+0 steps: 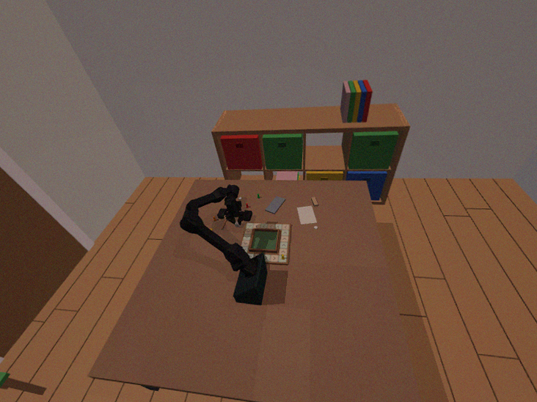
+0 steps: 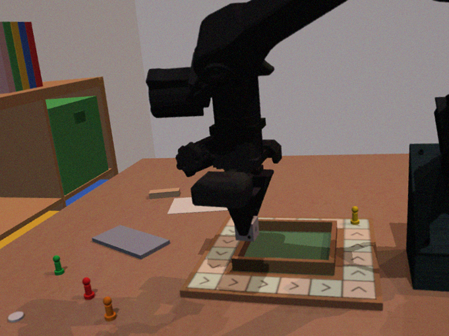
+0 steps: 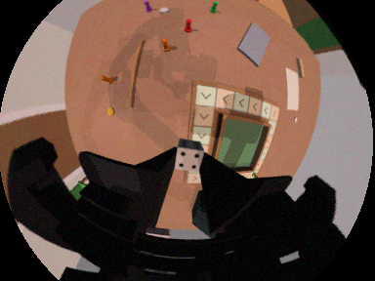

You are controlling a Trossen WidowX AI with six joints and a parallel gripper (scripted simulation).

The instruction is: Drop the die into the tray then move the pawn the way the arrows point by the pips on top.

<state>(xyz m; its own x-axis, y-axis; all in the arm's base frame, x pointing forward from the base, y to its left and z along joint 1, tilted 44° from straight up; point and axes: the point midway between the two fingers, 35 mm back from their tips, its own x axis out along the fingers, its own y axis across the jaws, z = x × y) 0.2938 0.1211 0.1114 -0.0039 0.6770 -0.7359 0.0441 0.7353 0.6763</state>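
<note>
Right now my gripper tip is 13 cm past the yellow pawn, 27 cm to the left of it and 9 cm above it. From my gripper tip the other things lie so: white die (right at my gripper tip); red pawn (25 cm ahead, 2 cm to the left, 10 cm below); green tray floor (2 cm behind, 15 cm to the right, 11 cm below).
</note>
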